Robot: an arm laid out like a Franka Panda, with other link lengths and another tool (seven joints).
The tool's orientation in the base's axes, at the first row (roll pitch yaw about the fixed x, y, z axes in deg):
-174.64 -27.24 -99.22
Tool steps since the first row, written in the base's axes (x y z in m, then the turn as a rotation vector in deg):
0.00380 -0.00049 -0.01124 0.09 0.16 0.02
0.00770 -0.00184 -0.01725 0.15 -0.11 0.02
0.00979 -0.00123 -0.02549 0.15 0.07 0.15
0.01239 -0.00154 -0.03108 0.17 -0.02 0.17
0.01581 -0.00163 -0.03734 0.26 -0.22 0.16
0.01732 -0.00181 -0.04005 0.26 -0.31 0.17
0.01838 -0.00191 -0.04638 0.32 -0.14 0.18
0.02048 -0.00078 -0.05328 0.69 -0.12 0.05
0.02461 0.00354 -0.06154 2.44 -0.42 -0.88
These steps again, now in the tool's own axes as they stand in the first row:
-0.00526 -0.00288 0.01025 -0.14 -0.07 -0.09
-0.00738 -0.00640 0.01627 0.08 -0.16 0.04
-0.01198 -0.00772 0.02332 -0.01 -0.15 -0.16
-0.01464 -0.00986 0.02847 0.07 -0.18 -0.14
-0.01791 -0.01274 0.03411 0.23 -0.30 -0.03
-0.01921 -0.01403 0.03663 0.31 -0.31 0.00
-0.02217 -0.01456 0.04230 0.16 -0.35 -0.09
-0.02662 -0.01593 0.04792 0.03 -0.70 0.02
-0.03478 -0.01883 0.05330 -0.38 -2.39 1.02

